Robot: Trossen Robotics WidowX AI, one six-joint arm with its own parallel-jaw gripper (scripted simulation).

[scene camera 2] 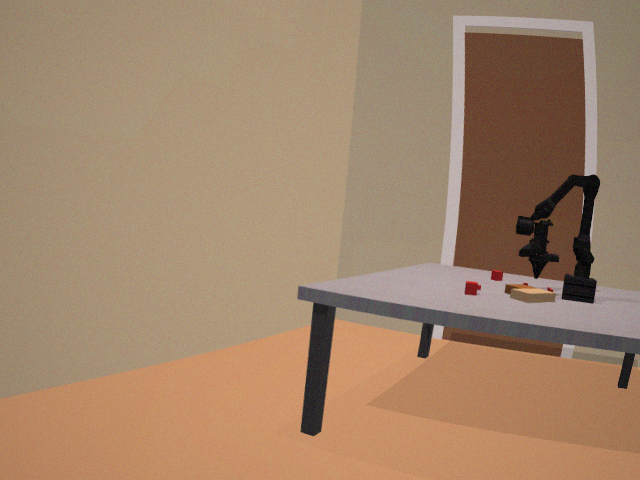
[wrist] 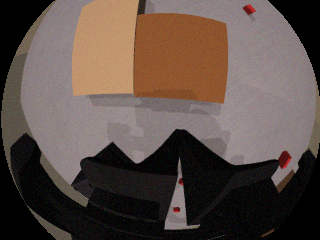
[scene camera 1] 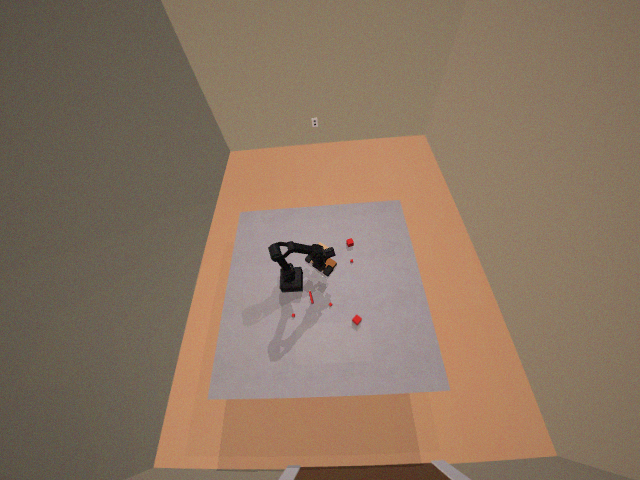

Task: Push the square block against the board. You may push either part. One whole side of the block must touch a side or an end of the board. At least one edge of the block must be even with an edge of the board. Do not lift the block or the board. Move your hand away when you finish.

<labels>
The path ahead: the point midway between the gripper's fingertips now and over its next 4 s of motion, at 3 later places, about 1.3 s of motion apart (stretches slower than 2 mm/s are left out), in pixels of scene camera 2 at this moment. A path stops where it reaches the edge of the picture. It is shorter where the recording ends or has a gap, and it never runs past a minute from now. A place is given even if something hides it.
My gripper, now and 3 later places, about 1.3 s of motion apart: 535, 278; 530, 293; 538, 279; 516, 275
</labels>
